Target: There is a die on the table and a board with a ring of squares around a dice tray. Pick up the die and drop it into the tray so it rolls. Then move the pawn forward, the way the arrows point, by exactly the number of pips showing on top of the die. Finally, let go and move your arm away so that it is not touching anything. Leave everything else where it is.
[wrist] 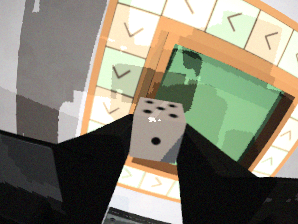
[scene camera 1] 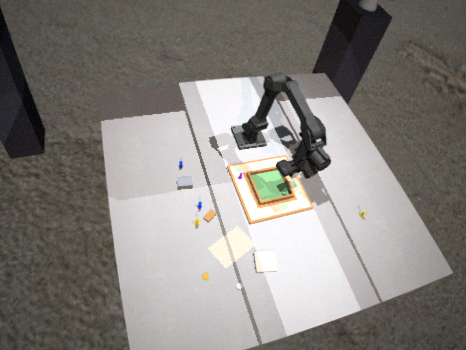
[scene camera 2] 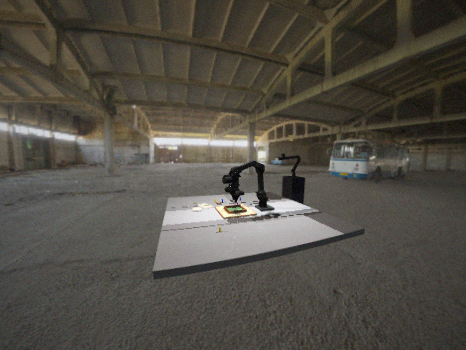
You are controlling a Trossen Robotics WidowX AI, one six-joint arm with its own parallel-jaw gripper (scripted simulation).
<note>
My gripper carries a die. Also in view: a cream card.
</note>
